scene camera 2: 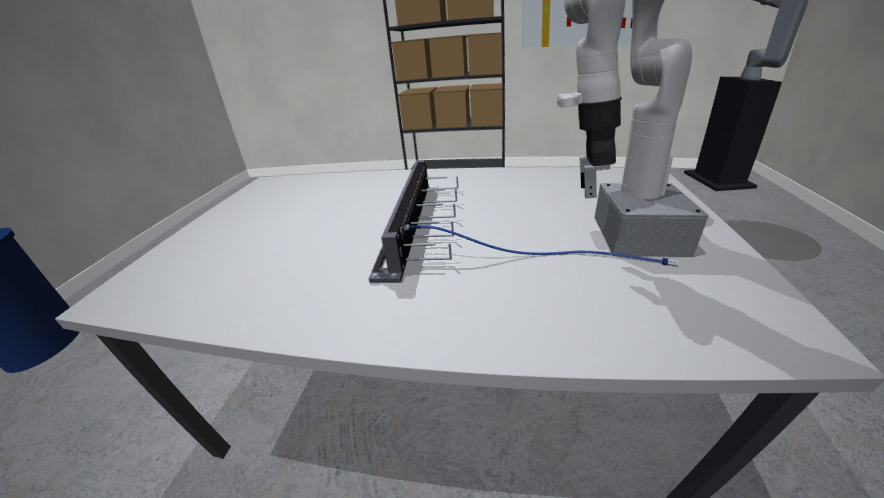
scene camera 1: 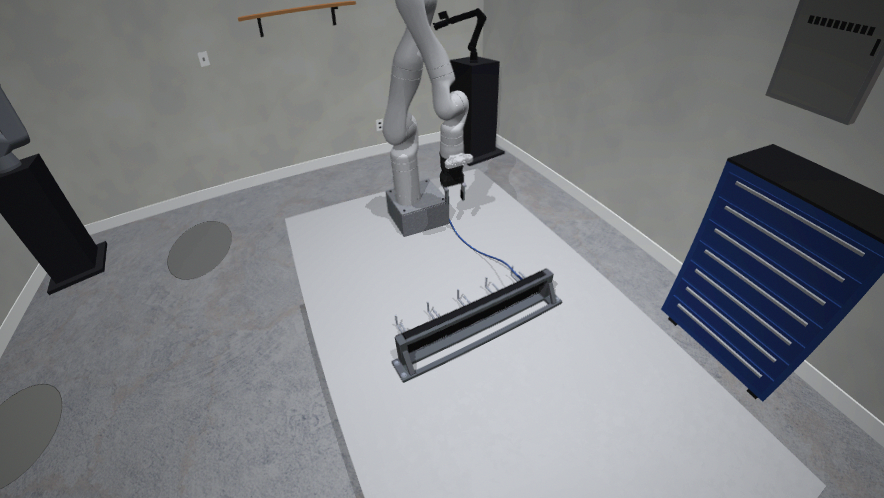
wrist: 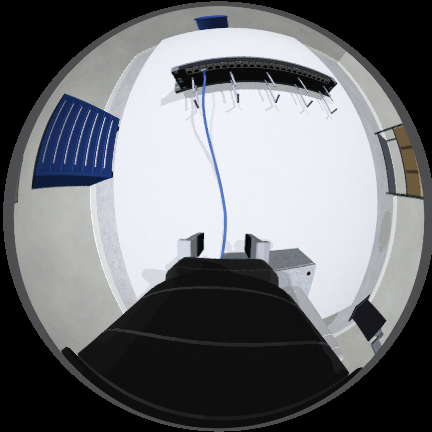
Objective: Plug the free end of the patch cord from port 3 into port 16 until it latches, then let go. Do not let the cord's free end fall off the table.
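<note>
The blue patch cord runs from a port near one end of the black patch panel toward the robot base. Its free-end plug, a blue boot with a clear tip, is beside the base in scene camera 2; it is hidden in the wrist view and does not show clearly in scene camera 1. My gripper is open and empty, fingers down, above the table near the base. In the wrist view the cord passes between the fingers, below them. Port 16 cannot be singled out.
Several thin metal hooks stick out from the panel's port side, around the cord. The grey robot base stands close to the plug. A blue drawer cabinet stands beyond the table's side edge.
</note>
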